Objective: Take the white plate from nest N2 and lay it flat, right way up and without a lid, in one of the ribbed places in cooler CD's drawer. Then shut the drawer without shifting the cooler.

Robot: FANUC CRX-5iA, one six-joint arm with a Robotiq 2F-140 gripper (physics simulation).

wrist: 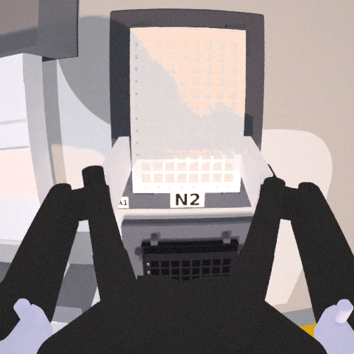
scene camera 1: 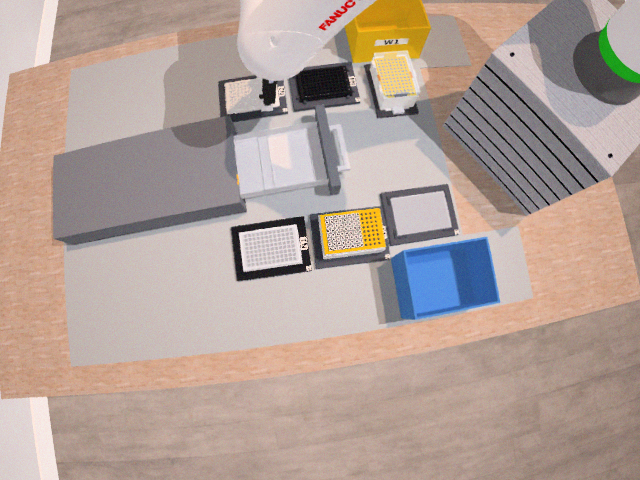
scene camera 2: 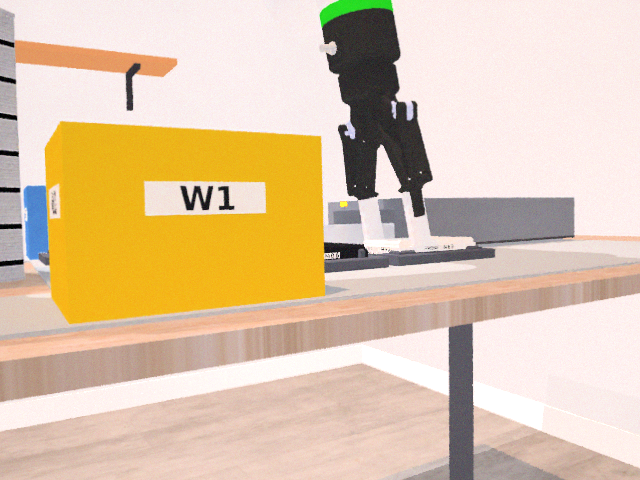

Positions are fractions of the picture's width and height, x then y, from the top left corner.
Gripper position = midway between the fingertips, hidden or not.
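My gripper (scene camera 2: 0.62,0.51), (wrist: 0.52,0.43). Grey cooler (scene camera 1: 0.29,0.36), (wrist: 0.15,0.11), (scene camera 2: 0.76,0.46). Black plate (scene camera 1: 0.52,0.17), (wrist: 0.52,0.74). Yellow-topped rack (scene camera 1: 0.55,0.49), out of frame in the wrist view. Grey flat piece (scene camera 1: 0.64,0.45), out of frame in the wrist view.
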